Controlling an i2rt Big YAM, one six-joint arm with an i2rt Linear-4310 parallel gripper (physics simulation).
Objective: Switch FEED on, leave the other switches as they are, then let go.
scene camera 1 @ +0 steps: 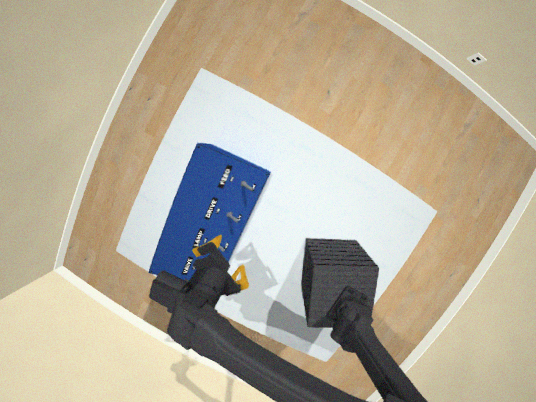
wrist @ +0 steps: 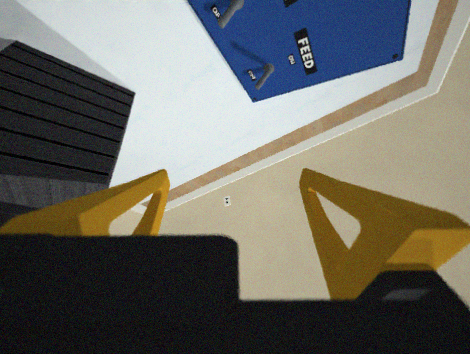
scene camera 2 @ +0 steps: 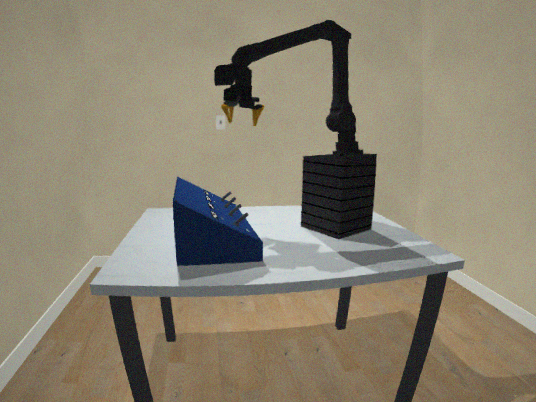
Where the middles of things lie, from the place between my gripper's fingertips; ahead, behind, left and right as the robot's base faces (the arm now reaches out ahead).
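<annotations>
Position of my gripper relative to the blue sloped switch panel (scene camera 1: 211, 189): 31 cm above it, 7 cm to the right of it, 12 cm short of it.
</annotations>
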